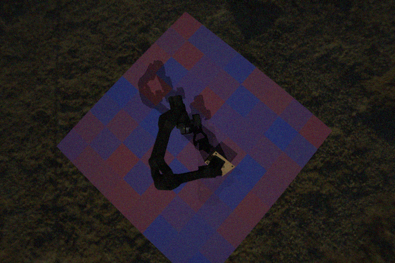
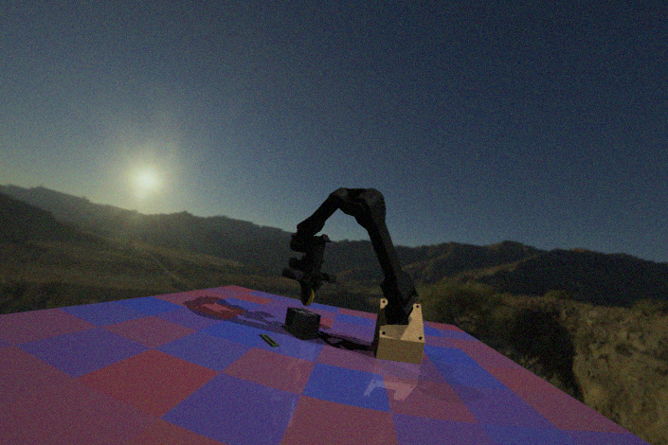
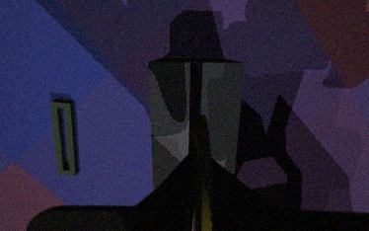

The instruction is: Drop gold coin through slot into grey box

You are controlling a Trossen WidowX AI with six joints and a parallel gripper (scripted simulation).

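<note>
Now: gripper tip 2 cm below the gold coin.
</note>
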